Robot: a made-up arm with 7 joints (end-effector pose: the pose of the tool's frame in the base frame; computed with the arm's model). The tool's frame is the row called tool. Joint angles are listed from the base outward.
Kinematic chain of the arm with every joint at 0, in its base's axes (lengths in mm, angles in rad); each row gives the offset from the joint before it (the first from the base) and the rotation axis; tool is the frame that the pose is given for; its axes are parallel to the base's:
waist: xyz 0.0 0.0 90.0 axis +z
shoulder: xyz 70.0 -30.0 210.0 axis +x
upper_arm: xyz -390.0 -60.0 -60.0 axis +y
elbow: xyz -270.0 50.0 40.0 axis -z
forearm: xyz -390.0 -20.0 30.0 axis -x
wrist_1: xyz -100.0 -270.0 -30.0 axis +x
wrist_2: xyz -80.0 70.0 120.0 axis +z
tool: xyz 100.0 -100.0 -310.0
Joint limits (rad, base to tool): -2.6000..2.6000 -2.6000..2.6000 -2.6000..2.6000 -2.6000..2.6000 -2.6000..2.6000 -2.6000..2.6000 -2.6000..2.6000
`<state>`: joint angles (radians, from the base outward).
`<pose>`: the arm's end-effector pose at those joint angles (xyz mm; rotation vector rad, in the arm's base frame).
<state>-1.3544 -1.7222 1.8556 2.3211 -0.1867 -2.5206 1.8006</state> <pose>67.1 261.9 -457.9 -1.0657 0.2557 1.3326</pose>
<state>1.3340 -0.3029 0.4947 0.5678 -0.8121 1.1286 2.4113</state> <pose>-535.5 -867.8 637.3 1.3812 -1.3135 2.2114</pose>
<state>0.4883 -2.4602 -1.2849 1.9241 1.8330 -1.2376 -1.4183</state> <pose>-532.0 -764.4 -141.8 0.6082 1.3864 1.2849</pose>
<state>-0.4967 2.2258 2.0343 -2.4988 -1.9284 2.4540 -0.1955</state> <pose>-270.7 446.2 203.6 2.2451 -2.1058 -0.0322</pose>
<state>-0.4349 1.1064 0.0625 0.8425 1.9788 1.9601 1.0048</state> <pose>-654.7 373.2 719.7 1.0670 -0.2570 -0.2022</pose>
